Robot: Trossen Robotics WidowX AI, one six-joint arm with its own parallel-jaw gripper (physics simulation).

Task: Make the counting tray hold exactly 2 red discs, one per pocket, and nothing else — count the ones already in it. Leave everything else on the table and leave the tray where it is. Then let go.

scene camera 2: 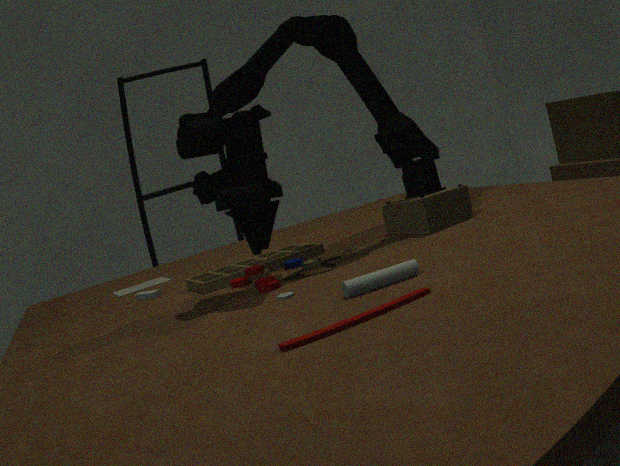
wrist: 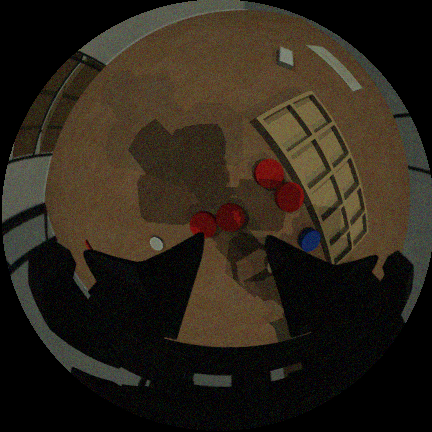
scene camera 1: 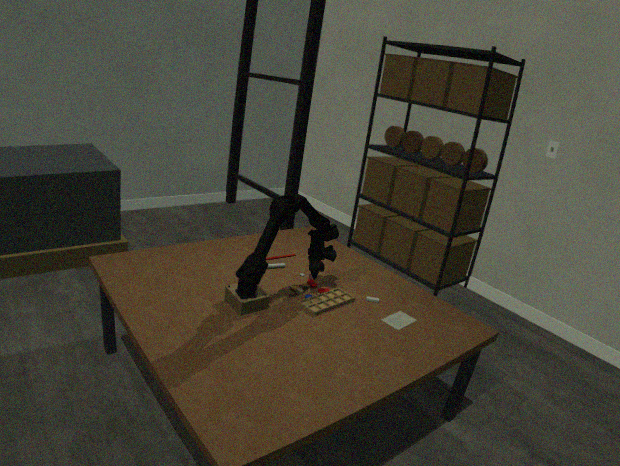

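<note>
The pale wooden counting tray (scene camera 1: 335,306) (scene camera 2: 204,287) (wrist: 326,246) lies flat; no disc shows in its pockets in the wrist view. Outside it, two red discs lie close to its long side, one nearer the tray (wrist: 290,197) and one beside it (wrist: 269,173). Two more red discs, one larger-looking (wrist: 230,217) and one left of it (wrist: 203,224), lie close together farther from the tray. My gripper (scene camera 1: 314,277) (scene camera 2: 256,250) (wrist: 234,238) is partly open and empty, pointing down above the table near this second pair. The fingers overlap in scene camera 2.
A blue disc (scene camera 2: 293,263) (wrist: 310,240) lies beside the tray. A small white disc (scene camera 2: 285,295) (wrist: 156,243), white cylinder (scene camera 2: 380,278) and red rod (scene camera 2: 355,319) lie on the near side in scene camera 2. A white block (scene camera 1: 372,299) and pale sheet (scene camera 1: 398,320) lie beyond the tray's end.
</note>
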